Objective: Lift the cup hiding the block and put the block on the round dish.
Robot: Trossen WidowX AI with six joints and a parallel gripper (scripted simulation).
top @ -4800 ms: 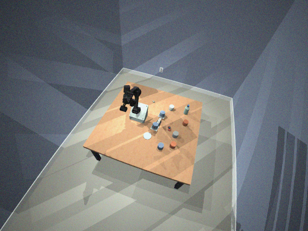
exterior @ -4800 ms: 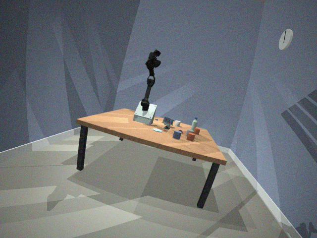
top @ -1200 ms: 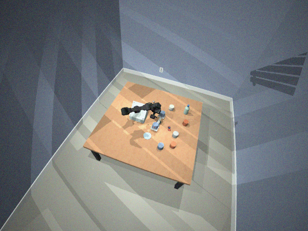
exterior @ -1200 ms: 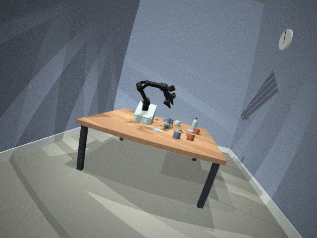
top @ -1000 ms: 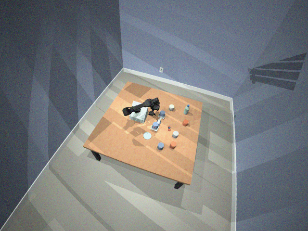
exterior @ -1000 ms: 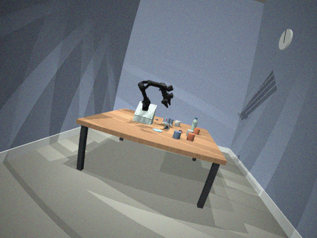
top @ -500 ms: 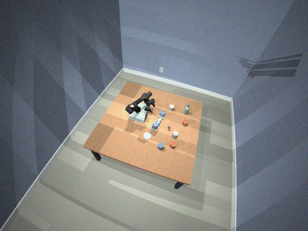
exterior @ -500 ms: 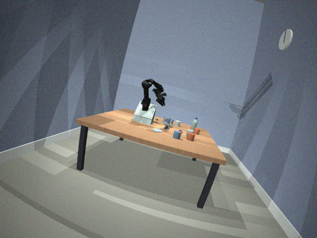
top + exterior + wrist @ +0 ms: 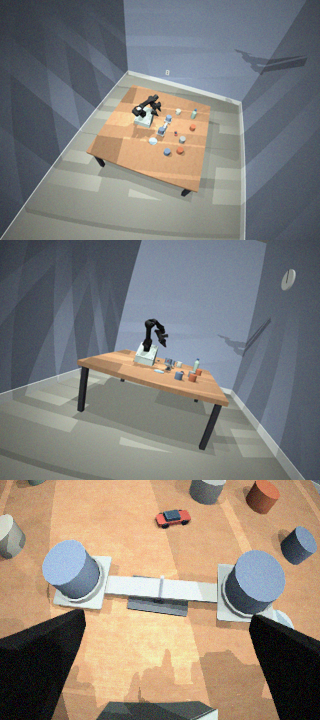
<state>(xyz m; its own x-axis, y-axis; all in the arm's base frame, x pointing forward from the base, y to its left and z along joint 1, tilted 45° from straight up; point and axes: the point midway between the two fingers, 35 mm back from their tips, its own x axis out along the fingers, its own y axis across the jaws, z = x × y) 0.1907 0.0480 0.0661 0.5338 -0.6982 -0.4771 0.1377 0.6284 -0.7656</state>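
Now: gripper tip 190 mm above the pale green block, 120 mm short of it and 100 mm to the right of it. Also, from my gripper tip: red toy car 250 mm ahead, 220 mm below, 80 mm to the right; white cup 270 mm to the left, 250 mm ahead, 190 mm below; round dish 250 mm to the right, 230 mm below, 10 mm behind.
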